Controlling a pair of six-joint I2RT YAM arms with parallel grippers.
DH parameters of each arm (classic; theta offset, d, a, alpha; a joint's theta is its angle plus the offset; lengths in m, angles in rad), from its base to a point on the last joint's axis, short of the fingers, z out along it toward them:
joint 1: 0 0.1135 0.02 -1.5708
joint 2: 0 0 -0.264 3.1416
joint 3: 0.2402 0 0.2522 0
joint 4: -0.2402 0 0.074 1.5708
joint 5: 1.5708 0 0 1.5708
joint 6: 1.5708 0.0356 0 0
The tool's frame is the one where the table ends.
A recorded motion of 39 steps. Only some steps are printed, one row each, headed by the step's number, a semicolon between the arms.
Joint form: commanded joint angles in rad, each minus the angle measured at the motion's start. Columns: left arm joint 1, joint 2, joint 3, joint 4, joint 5, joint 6; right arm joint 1, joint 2, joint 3, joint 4, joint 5, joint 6.
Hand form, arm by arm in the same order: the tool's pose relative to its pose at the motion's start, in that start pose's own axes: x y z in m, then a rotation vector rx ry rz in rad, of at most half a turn. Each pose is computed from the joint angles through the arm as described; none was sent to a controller.
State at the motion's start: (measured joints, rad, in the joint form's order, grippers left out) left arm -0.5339 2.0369 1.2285 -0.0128 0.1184 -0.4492; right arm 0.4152 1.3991 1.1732 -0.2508 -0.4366 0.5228
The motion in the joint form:
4: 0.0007 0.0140 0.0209 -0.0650 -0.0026 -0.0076; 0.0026 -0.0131 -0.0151 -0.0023 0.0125 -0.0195
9: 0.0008 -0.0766 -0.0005 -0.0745 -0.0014 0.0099; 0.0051 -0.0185 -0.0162 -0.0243 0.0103 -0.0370
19: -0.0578 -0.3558 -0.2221 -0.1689 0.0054 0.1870; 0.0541 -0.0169 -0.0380 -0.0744 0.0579 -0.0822
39: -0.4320 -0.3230 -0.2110 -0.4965 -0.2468 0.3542; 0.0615 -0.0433 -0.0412 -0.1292 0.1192 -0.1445
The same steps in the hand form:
4: 0.0028 0.0021 0.0028 -0.0280 0.0505 -0.0149; 0.0033 -0.0003 -0.0020 0.0110 -0.0012 -0.0188
9: -0.0087 -0.0069 -0.0240 -0.0010 -0.0023 0.0095; 0.0056 0.0001 -0.0032 0.0152 0.0156 -0.0300
19: 0.0315 -0.0193 -0.0887 0.0274 0.0531 0.2254; 0.0229 0.0033 0.0047 0.0553 0.0821 -0.0692
39: 0.1291 -0.0920 -0.0936 -0.1136 0.3648 0.7198; 0.0268 0.0047 -0.0025 0.1162 0.0881 -0.1269

